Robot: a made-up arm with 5 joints. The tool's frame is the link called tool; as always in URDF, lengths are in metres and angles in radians.
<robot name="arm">
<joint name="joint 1" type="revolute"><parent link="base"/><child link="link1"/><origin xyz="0.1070 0.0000 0.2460" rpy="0.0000 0.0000 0.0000"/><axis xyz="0 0 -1"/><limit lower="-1.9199" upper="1.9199" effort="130" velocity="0.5"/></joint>
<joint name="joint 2" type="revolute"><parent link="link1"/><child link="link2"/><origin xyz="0.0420 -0.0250 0.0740" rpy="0.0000 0.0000 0.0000"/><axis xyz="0 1 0"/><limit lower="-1.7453" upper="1.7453" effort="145" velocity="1"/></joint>
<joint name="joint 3" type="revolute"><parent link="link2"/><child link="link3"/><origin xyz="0.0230 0.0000 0.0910" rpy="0.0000 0.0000 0.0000"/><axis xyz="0 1 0"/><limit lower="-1.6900" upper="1.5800" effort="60" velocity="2.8"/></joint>
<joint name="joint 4" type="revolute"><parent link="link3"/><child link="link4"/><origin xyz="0.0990 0.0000 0.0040" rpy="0.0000 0.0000 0.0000"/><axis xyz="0 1 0"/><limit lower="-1.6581" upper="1.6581" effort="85" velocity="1.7"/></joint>
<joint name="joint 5" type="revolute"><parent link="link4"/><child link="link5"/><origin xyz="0.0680 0.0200 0.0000" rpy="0.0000 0.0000 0.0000"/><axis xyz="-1 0 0"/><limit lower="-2.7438" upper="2.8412" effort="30" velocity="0.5"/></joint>
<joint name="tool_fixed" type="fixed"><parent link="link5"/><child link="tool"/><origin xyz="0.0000 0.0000 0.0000" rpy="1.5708 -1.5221 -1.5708"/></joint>
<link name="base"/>
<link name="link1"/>
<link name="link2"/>
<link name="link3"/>
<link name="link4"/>
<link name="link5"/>
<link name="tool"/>
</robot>
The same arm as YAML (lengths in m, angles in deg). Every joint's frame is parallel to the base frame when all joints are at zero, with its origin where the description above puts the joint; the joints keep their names.
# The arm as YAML. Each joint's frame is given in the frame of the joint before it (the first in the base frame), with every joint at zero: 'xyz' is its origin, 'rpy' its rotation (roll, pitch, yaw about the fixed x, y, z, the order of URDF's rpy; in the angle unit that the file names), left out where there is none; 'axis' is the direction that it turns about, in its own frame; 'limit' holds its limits. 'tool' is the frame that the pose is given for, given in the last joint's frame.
units:
  length: m
  angle: deg
joints:
  - name: joint 1
    type: revolute
    origin:
      xyz: [0.107, 0.0, 0.246]
    axis: "-z"
    limit:
      lower: -110.0
      upper: 110.0
  - name: joint 2
    type: revolute
    origin:
      xyz: [0.042, -0.025, 0.074]
    axis: "+y"
    limit:
      lower: -100.0
      upper: 100.0
  - name: joint 3
    type: revolute
    origin:
      xyz: [0.023, 0.0, 0.091]
    axis: "+y"
    limit:
      lower: -96.83
      upper: 90.53
  - name: joint 4
    type: revolute
    origin:
      xyz: [0.099, 0.0, 0.004]
    axis: "+y"
    limit:
      lower: -95.0
      upper: 95.0
  - name: joint 5
    type: revolute
    origin:
      xyz: [0.068, 0.02, 0.0]
    axis: "-x"
    limit:
      lower: -157.21
      upper: 162.79
tool:
  origin:
    xyz: [0.0, 0.0, 0.0]
    rpy: [90.0, -87.21, -90.0]

